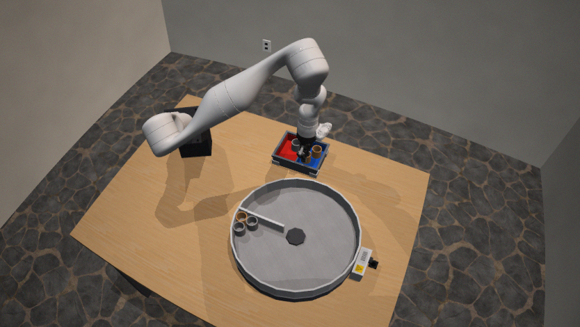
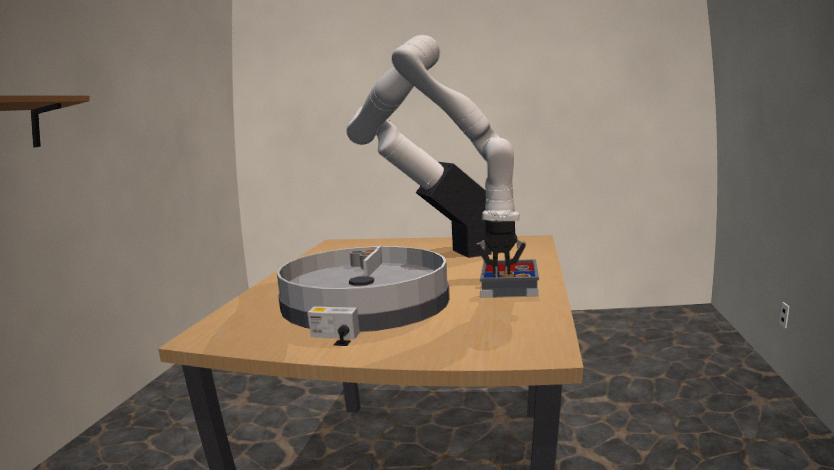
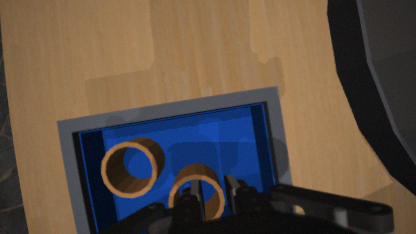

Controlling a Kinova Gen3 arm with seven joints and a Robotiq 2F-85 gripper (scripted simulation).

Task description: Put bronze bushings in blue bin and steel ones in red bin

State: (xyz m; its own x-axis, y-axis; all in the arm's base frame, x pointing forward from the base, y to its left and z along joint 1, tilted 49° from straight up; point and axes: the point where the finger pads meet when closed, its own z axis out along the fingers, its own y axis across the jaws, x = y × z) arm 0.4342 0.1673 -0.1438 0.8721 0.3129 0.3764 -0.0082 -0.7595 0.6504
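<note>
My gripper is now 30 mm past the two-part bin, 20 mm to the right of it and 20 mm above it. The rest, counted from my hand: turntable (340 mm to the right, 100 mm ahead, 10 mm above).
</note>
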